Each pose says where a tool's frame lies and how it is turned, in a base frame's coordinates. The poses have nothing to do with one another.
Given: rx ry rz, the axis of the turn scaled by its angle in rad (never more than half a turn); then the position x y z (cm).
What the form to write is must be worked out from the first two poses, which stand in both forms.
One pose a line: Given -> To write
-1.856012 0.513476 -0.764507 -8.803 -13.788 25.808 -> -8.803 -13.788 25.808 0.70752 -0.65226 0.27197 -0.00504 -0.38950 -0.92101
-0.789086 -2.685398 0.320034 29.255 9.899 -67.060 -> 29.255 9.899 -67.060 -0.79502 0.55628 0.24187 0.48386 0.82204 -0.30021
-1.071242 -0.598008 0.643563 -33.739 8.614 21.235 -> -33.739 8.614 21.235 0.67201 0.72881 0.13127 -0.18433 0.33631 -0.92354
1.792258 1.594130 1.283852 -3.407 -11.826 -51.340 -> -3.407 -11.826 -51.340 -0.08262 0.93115 0.35515 0.54546 -0.25600 0.79808
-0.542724 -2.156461 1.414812 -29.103 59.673 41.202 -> -29.103 59.673 41.202 -0.79522 0.57601 0.18931 0.05569 0.38030 -0.92318
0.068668 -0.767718 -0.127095 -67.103 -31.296 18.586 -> -67.103 -31.296 18.586 0.71232 -0.13960 0.68784 0.08951 0.99009 0.10825
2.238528 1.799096 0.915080 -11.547 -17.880 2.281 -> -11.547 -17.880 2.281 0.10676 0.92157 0.37325 0.84440 -0.28224 0.45534
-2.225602 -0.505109 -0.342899 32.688 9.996 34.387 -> 32.688 9.996 34.387 0.88299 0.24291 0.40166 0.46295 -0.59199 -0.65972
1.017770 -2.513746 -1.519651 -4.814 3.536 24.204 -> -4.814 3.536 24.204 -0.78515 -0.54539 -0.29342 -0.51326 0.30789 0.80111
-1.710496 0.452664 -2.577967 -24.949 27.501 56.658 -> -24.949 27.501 56.658 -0.40139 -0.17062 0.89987 -0.14615 -0.95797 -0.24683
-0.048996 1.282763 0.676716 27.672 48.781 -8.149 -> 27.672 48.781 -8.149 0.12037 0.43671 -0.89151 -0.48928 0.80749 0.32949
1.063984 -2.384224 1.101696 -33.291 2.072 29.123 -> -33.291 2.072 29.123 -0.67768 -0.49916 0.53999 -0.73474 0.42950 -0.52506
